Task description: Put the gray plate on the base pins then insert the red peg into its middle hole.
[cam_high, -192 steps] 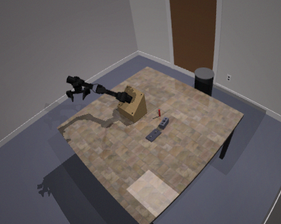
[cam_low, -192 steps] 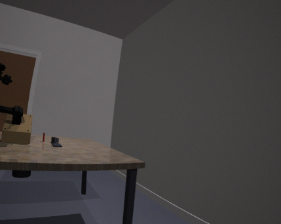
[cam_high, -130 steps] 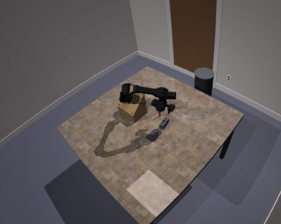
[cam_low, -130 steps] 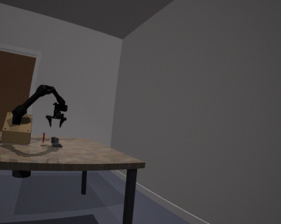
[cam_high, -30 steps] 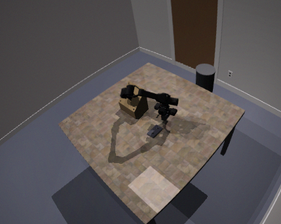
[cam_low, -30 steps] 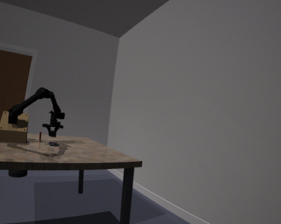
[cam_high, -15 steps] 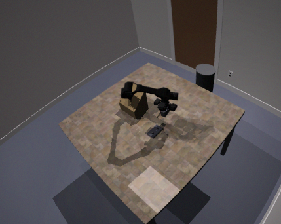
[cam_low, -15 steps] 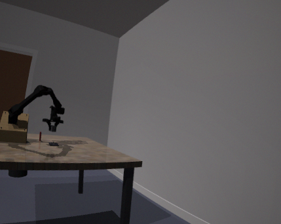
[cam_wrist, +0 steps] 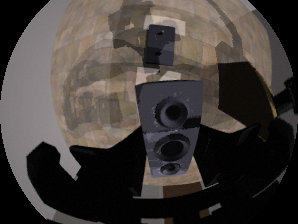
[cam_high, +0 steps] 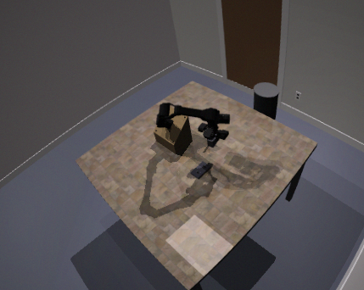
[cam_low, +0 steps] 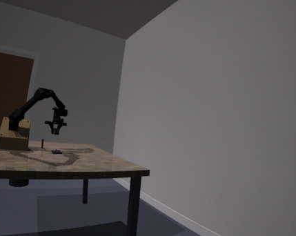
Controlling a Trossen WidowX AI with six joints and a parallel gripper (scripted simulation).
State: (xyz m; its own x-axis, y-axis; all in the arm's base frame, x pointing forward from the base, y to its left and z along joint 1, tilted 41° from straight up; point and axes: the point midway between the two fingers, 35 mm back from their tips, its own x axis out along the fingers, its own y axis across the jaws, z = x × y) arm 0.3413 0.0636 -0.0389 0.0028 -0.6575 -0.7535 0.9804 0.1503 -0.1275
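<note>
Now: the dark base 10 mm ahead of my gripper tip, 150 mm to the right of it and 130 mm below it. The rest, counted from my gripper tip: gray plate: 30 mm above; then red peg: 100 mm behind, 40 mm to the left, 100 mm below.
</note>
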